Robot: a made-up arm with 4 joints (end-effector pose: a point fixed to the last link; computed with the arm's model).
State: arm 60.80 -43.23 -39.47 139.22
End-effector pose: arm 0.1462 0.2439 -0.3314 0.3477 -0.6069 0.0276 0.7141
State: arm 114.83 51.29 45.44 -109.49
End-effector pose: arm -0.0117 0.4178 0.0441 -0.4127 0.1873 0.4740 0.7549
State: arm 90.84 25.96 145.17 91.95
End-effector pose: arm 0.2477 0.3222 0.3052 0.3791 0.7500 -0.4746 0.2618
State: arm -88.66 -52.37 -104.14 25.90
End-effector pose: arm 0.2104 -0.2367 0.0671 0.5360 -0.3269 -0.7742 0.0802
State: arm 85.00 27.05 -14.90 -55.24
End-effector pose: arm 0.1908 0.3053 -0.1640 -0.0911 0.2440 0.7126 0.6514
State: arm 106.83 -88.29 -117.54 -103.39
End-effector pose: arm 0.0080 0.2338 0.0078 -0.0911 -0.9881 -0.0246 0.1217
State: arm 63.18 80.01 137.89 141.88
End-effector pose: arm 0.2981 0.1003 0.2524 0.5061 0.7051 -0.3414 0.3607
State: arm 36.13 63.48 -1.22 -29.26
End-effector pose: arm 0.4935 0.1351 -0.2002 0.0982 -0.2774 0.3037 0.9062
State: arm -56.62 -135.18 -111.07 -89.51
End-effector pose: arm 0.0910 -0.2733 0.1384 -0.9172 -0.1005 0.1797 0.3412
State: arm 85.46 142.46 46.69 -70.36
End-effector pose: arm 0.2255 0.4221 0.0102 0.4489 -0.3209 0.2245 0.8032
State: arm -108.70 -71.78 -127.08 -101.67
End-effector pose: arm -0.1376 -0.2041 -0.0207 0.8656 -0.4436 0.1139 0.2024
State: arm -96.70 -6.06 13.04 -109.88
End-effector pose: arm -0.2268 -0.3564 -0.0283 0.5828 0.6121 -0.4531 0.2834
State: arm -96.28 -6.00 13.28 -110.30
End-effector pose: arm -0.2243 -0.3595 -0.0282 0.5810 0.6159 -0.4513 0.2818
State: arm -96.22 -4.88 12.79 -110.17
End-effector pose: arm -0.2241 -0.3603 -0.0281 0.5790 0.6101 -0.4563 0.2904
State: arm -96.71 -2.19 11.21 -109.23
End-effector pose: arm -0.2274 -0.3579 -0.0284 0.5759 0.5898 -0.4712 0.3139
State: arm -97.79 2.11 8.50 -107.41
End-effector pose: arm -0.2344 -0.3519 -0.0295 0.5692 0.5534 -0.4957 0.3522
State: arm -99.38 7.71 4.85 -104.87
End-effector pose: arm -0.2442 -0.3434 -0.0323 0.5561 0.5026 -0.5268 0.4008
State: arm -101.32 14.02 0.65 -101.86
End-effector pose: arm -0.2555 -0.3336 -0.0371 0.5346 0.4420 -0.5601 0.4529
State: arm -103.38 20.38 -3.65 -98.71
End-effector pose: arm -0.2669 -0.3244 -0.0436 0.5053 0.3786 -0.5911 0.5019
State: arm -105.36 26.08 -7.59 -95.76
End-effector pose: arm -0.2773 -0.3169 -0.0506 0.4728 0.3200 -0.6162 0.5425
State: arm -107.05 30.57 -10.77 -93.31
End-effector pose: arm -0.2860 -0.3113 -0.0569 0.4430 0.2726 -0.6343 0.5719
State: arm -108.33 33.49 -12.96 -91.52
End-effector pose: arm -0.2923 -0.3072 -0.0617 0.4212 0.2399 -0.6458 0.5899
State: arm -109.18 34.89 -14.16 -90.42
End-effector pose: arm -0.2964 -0.3039 -0.0648 0.4096 0.2217 -0.6523 0.5980
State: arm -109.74 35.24 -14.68 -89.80
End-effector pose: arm -0.2988 -0.3009 -0.0666 0.4057 0.2134 -0.6557 0.5999
